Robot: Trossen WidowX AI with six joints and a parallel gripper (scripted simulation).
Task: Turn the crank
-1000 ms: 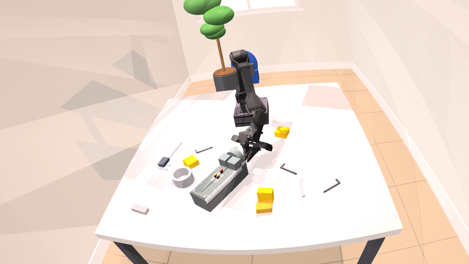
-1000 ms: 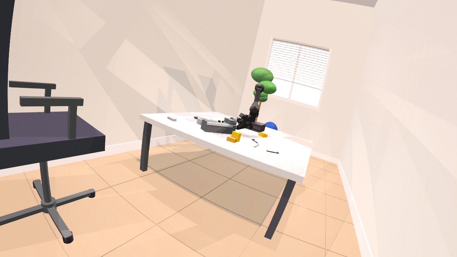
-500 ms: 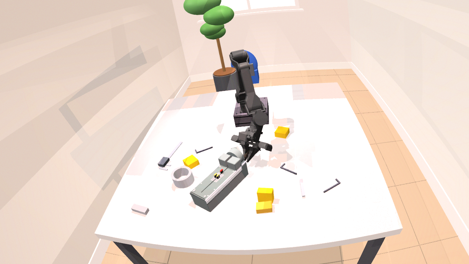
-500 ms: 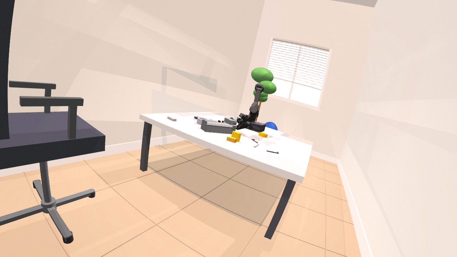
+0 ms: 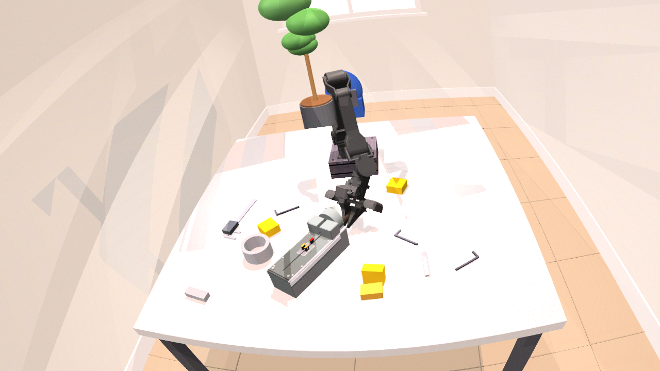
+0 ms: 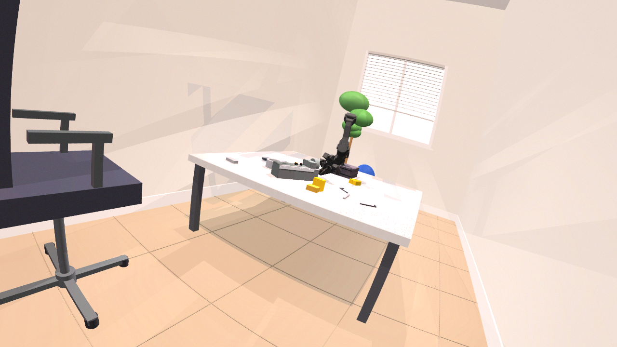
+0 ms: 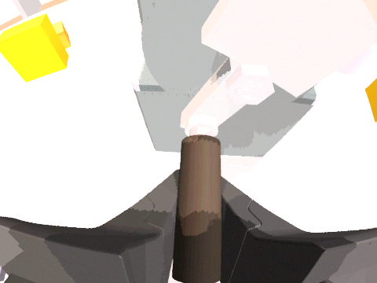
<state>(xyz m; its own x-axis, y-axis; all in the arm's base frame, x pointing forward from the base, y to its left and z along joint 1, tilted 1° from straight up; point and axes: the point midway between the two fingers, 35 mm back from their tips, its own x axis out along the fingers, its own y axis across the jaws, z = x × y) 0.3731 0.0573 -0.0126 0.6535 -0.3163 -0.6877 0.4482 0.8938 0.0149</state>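
Now: the brown crank handle 3 cm above my gripper tip, 2 cm behind it and 1 cm to the left of it. From my gripper tip the other things lie so: red pointer (11 cm ahead, 7 cm to the right, 5 cm above).
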